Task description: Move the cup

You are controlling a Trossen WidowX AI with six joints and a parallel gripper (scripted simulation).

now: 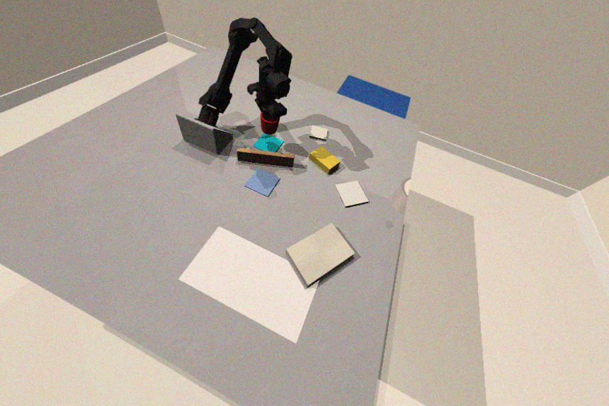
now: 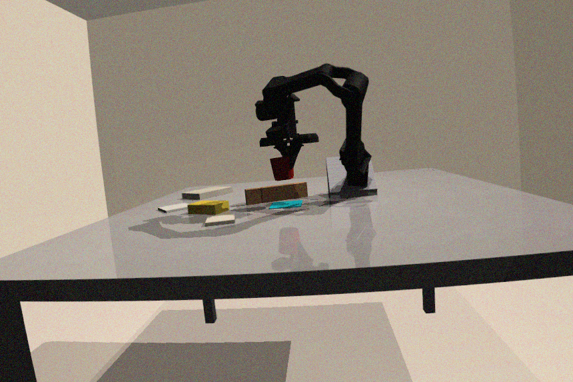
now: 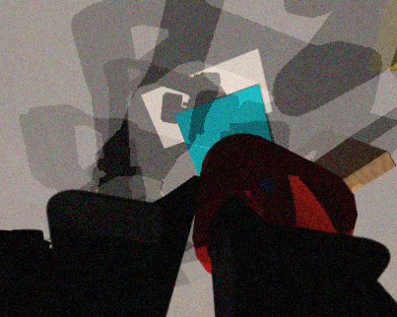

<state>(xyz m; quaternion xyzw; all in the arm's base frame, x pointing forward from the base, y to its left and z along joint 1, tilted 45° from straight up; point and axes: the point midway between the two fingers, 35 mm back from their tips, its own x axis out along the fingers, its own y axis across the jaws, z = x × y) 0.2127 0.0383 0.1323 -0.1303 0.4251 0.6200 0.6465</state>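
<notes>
The blue marble is 4 cm ahead of my gripper tip, 2 cm to the right of it and 2 cm below it. The rest, counted from my gripper tip: wooden bar: 8 cm ahead, 10 cm to the right, 10 cm below; then red cup: 3 cm ahead, 1 cm to the right; then cyan pad: 3 cm ahead, 1 cm to the right, 12 cm below.
</notes>
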